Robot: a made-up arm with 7 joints. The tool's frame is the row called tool.
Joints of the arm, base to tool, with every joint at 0 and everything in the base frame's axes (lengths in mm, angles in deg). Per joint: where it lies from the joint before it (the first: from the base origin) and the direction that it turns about. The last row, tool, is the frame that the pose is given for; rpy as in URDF.
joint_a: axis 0 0 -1 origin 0.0 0.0 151.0
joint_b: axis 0 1 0 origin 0.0 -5.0 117.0
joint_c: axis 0 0 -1 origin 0.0 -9.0 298.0
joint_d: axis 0 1 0 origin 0.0 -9.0 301.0
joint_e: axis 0 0 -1 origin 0.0 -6.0 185.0
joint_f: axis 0 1 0 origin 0.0 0.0 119.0
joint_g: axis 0 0 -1 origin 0.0 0.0 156.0
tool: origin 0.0 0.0 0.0 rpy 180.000 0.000 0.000
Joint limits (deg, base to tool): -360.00..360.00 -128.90..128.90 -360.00..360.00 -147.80..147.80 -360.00..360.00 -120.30..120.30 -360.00..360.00
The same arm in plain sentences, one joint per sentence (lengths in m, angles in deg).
The arm has seven revolute joints in a row. What follows holds with every joint at zero, and every direction is one of the base frame's.
The first joint lies 0.151 m along +z from the base frame's origin and rotates about -z, from -360 to 360 deg.
The second joint lies 0.005 m along -y and 0.117 m along +z from the first joint and rotates about +y, from -128.9 to 128.9 deg.
The third joint lies 0.009 m along -y and 0.298 m along +z from the second joint and rotates about -z, from -360 to 360 deg.
The fourth joint lies 0.009 m along -y and 0.301 m along +z from the third joint and rotates about +y, from -147.8 to 147.8 deg.
The fifth joint lies 0.006 m along -y and 0.185 m along +z from the fourth joint and rotates about -z, from -360 to 360 deg.
The sixth joint lies 0.119 m along +z from the fifth joint and rotates about +y, from -120.3 to 120.3 deg.
The seventh joint lies 0.156 m along +z from the sixth joint and rotates about -z, from -360 to 360 deg.
The tool frame, which is the frame that the pose is given for, lies at the same point as the seventh joint; its axes are the base frame's turned by roll 180, pitch 0 and yaw 0 deg (as in URDF: about the fixed x, then y, then z).

